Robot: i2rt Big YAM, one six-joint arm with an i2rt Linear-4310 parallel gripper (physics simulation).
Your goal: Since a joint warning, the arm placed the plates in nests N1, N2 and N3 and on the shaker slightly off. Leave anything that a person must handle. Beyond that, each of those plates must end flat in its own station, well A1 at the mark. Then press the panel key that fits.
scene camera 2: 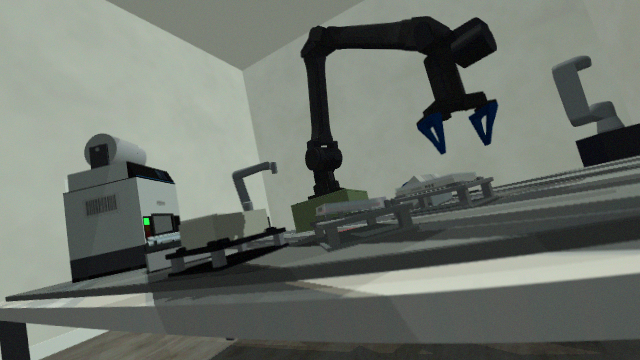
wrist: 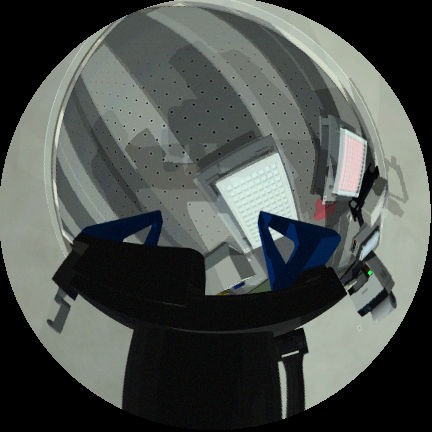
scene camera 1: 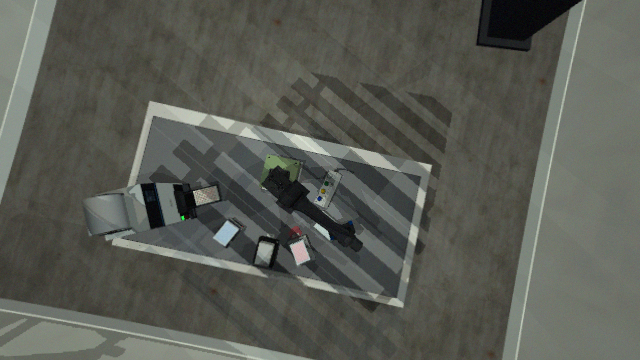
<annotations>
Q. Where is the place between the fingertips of the gripper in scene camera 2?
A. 466,149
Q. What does the gripper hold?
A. Nothing.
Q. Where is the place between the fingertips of the gripper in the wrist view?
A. At 209,216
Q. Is the gripper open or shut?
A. Open.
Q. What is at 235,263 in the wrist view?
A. A button box.
</annotations>
